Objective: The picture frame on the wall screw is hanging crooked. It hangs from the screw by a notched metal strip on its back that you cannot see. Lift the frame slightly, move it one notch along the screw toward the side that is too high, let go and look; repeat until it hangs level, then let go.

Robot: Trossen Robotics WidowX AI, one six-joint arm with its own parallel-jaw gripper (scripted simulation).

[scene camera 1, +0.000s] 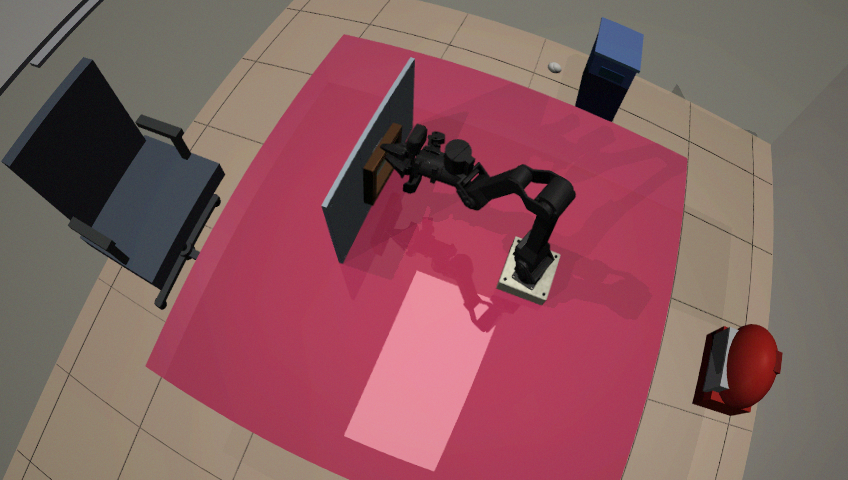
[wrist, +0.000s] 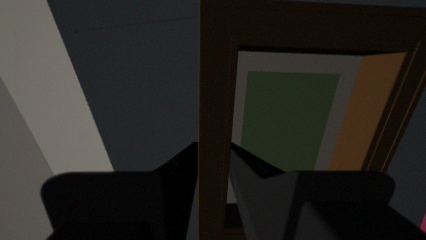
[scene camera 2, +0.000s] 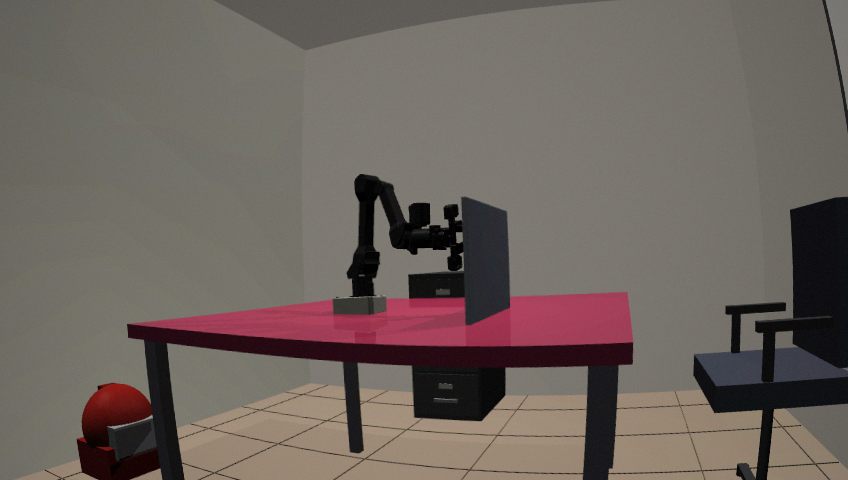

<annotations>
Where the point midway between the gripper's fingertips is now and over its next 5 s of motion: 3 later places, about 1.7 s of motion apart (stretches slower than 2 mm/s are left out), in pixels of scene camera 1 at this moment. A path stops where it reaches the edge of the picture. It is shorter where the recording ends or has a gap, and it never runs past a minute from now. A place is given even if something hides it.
My gripper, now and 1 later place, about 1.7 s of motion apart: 380,149; 459,158
</annotations>
